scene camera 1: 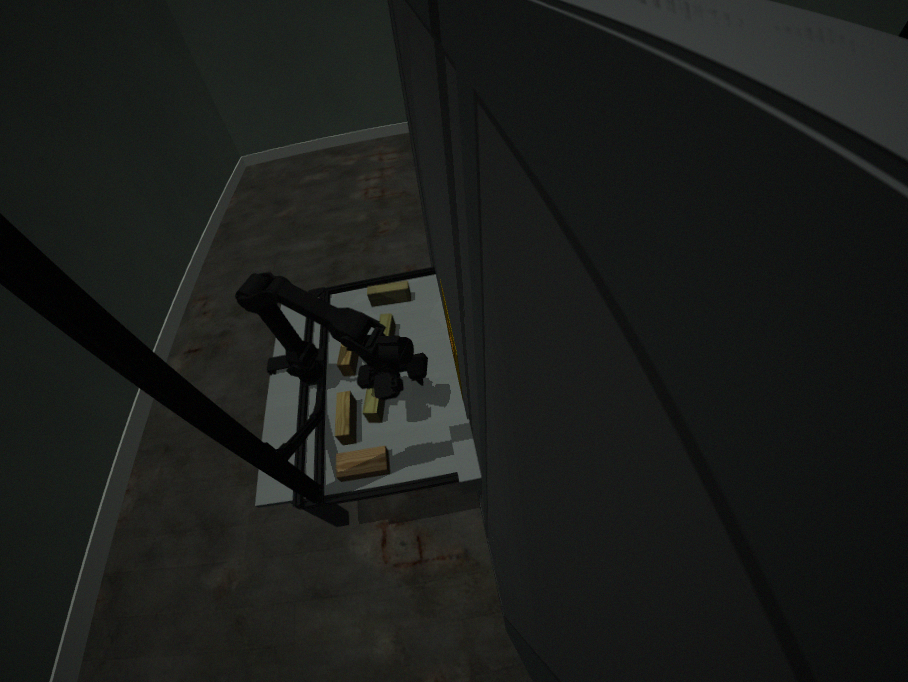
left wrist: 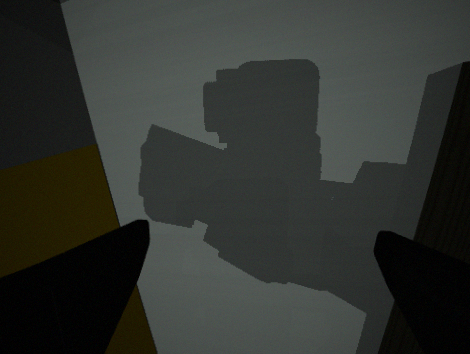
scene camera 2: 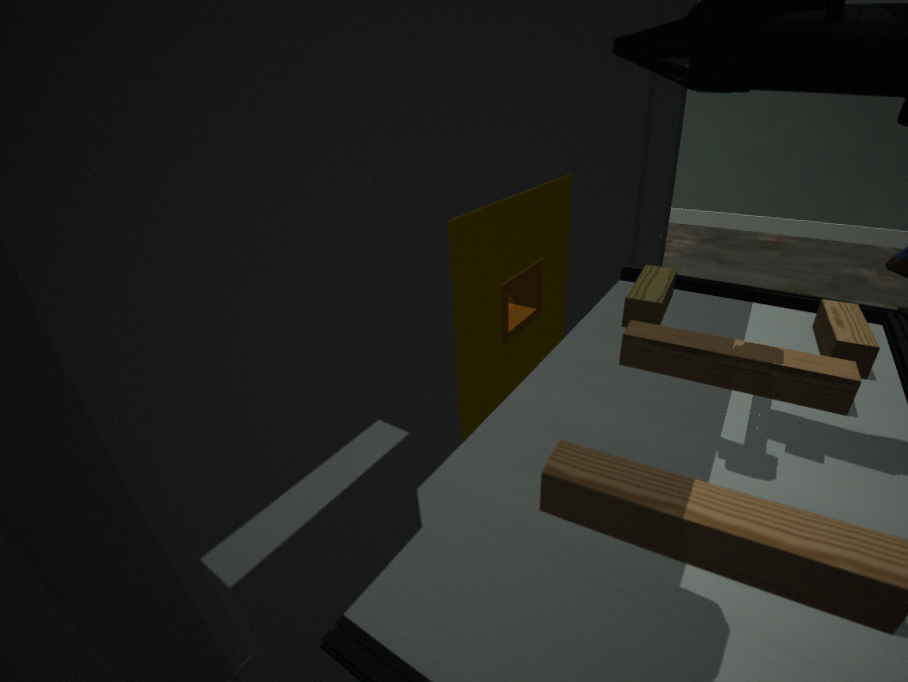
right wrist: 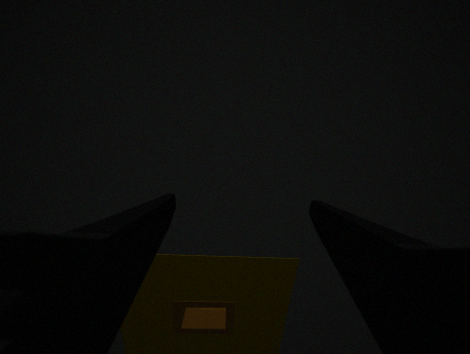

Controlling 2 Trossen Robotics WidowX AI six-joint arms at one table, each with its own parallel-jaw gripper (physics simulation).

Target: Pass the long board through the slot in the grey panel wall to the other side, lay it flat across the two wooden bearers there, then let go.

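Where they show: left gripper, fingertip midpoint: [scene camera 1: 407,386] [left wrist: 263,236]; right gripper, fingertip midpoint: [scene camera 2: 629,50] [right wrist: 244,203]; left arm's base, link origin: [scene camera 1: 312,376].
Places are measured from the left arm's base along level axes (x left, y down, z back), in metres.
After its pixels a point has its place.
Note:
The long board [scene camera 1: 372,408] {x -0.171, y -0.042, z -0.192 m} [left wrist: 446,200] {x -0.125, y -0.005, z -0.214 m} lies on the table, along the grey panel wall [scene camera 1: 623,367] {x -0.613, y -0.829, z -0.432 m} [scene camera 2: 293,256] {x -0.312, y -0.220, z -0.483 m}; the left arm hides its middle in scene camera 1. My left gripper [scene camera 1: 402,374] {x -0.132, y -0.054, z -0.292 m} [left wrist: 263,236] {x -0.132, y -0.054, z -0.292 m} is open and empty, above the table between board and wall. In scene camera 2 two wooden bearers [scene camera 2: 719,524] {x -0.188, y -0.025, z -0.715 m} [scene camera 2: 734,361] {x 0.070, y -0.018, z -0.698 m} lie on the other side, with nothing across them. The slot [scene camera 2: 505,315] {x -0.079, y -0.089, z -0.485 m} [right wrist: 230,318] {x 0.004, y -0.090, z -0.484 m} opens through a yellow patch [scene camera 2: 477,293] {x -0.129, y -0.132, z -0.484 m} [right wrist: 260,285] {x 0.043, y -0.157, z -0.484 m} [left wrist: 45,210] {x -0.136, y -0.037, z -0.432 m}. My right gripper [right wrist: 244,203] {x 0.000, y -0.326, z -0.565 m} is open and empty, facing the wall above the slot.
Several short wood blocks [scene camera 1: 389,295] {x 0.251, y -0.024, z -0.263 m} [scene camera 1: 347,361] {x -0.004, y -0.044, z -0.125 m} [scene camera 1: 343,416] {x -0.179, y -0.044, z -0.113 m} [scene camera 1: 361,461] {x -0.301, y -0.019, z -0.150 m} stand around the board. Two more blocks [scene camera 2: 649,293] {x 0.202, y -0.028, z -0.569 m} [scene camera 2: 844,330] {x 0.203, y -0.025, z -0.808 m} lie beyond the far bearer. Black rails [scene camera 1: 396,490] {x -0.378, y 0.019, z -0.224 m} edge the table. A black post [scene camera 1: 146,374] {x -0.369, y -0.577, z -0.032 m} crosses scene camera 1.

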